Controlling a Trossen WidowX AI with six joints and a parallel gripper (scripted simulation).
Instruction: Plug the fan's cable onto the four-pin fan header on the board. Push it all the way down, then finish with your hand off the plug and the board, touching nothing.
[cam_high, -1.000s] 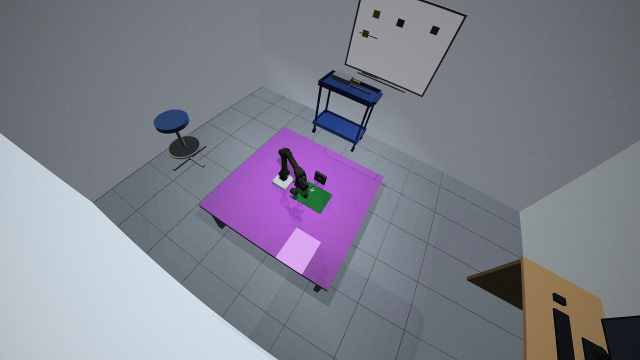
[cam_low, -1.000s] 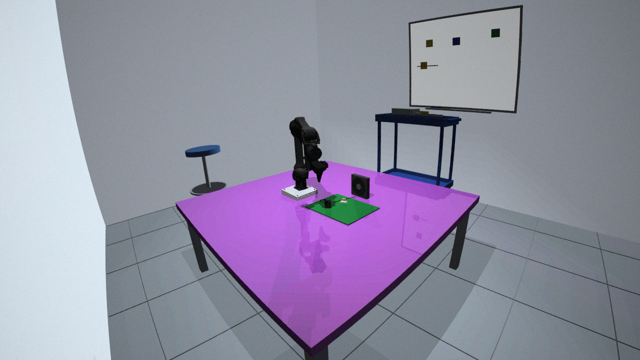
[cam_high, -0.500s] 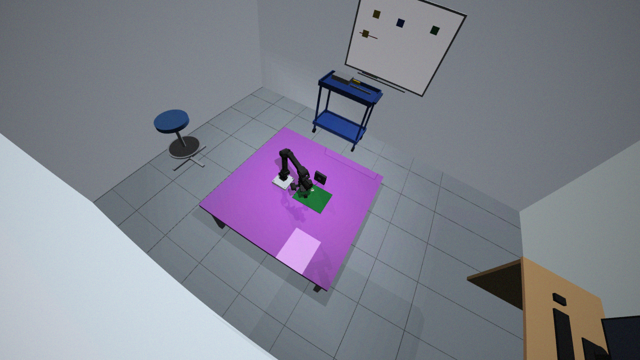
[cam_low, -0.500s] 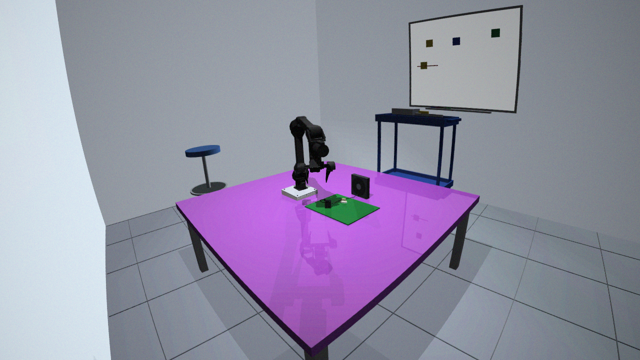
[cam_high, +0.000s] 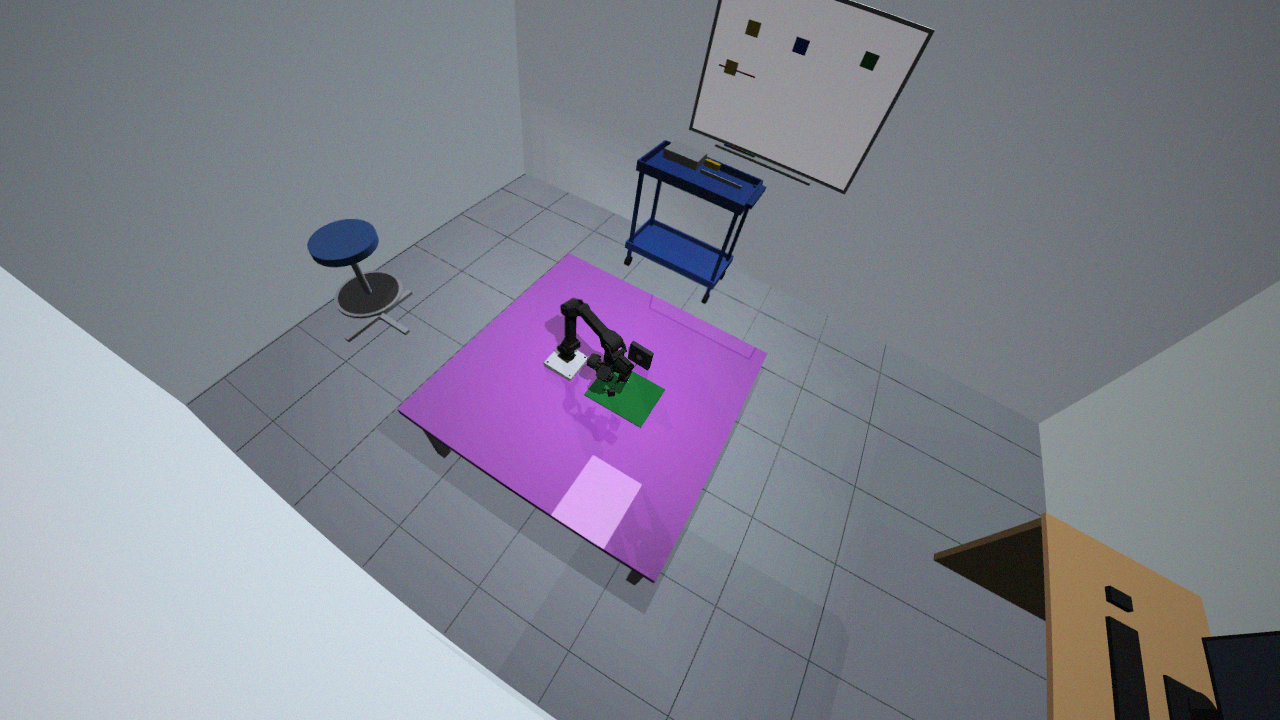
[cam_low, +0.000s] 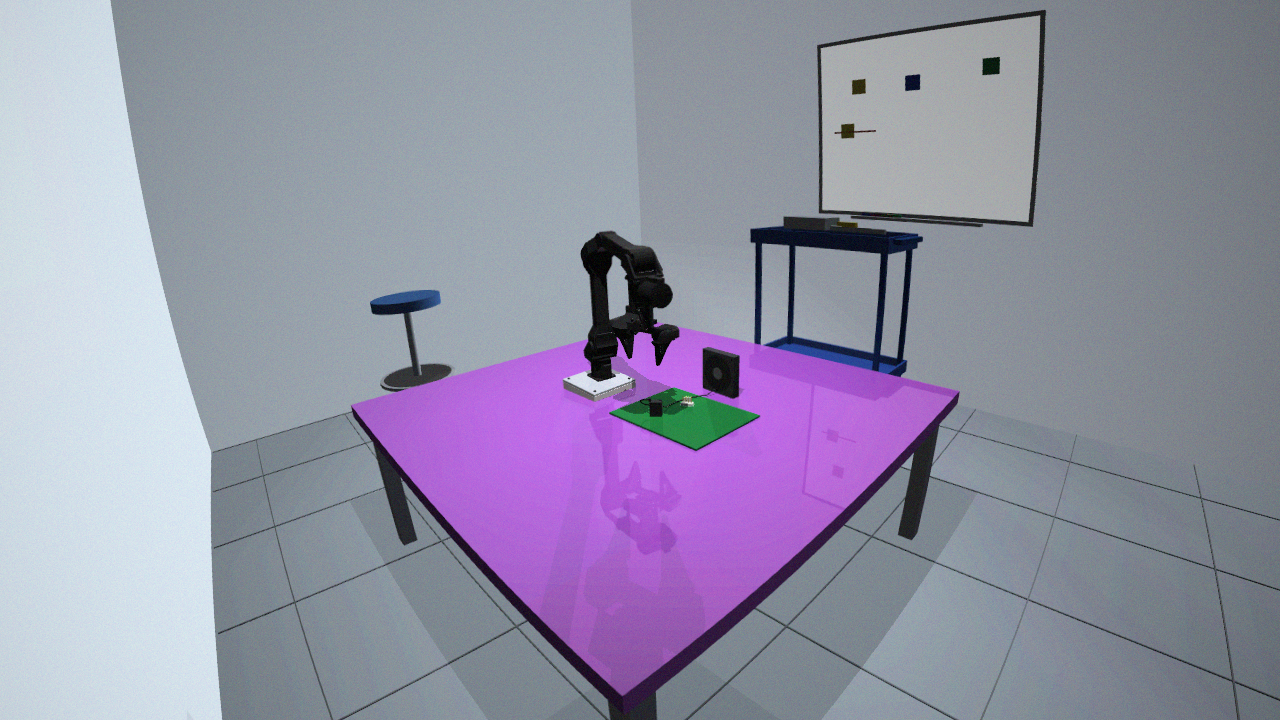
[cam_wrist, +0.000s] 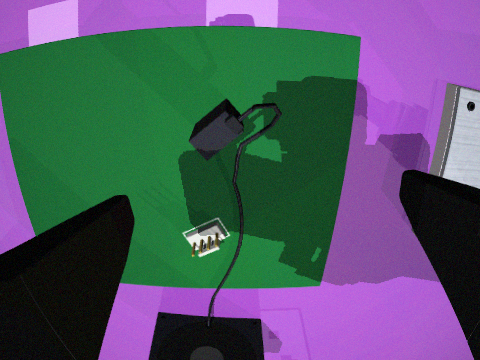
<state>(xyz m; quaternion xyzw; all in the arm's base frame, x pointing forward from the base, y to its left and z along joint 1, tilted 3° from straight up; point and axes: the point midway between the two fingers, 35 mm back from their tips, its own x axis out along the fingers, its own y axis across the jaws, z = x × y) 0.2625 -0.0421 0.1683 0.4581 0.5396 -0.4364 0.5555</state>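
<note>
My gripper tip is now 20 mm short of the black fan plug, 20 mm to the right of it and 120 mm above it. Round my gripper tip: black fan: 10 mm ahead, 250 mm to the left, 90 mm below; white four-pin header: 20 mm ahead, 120 mm to the left, 150 mm below; green board: 60 mm ahead, 70 mm to the left, 160 mm below.
</note>
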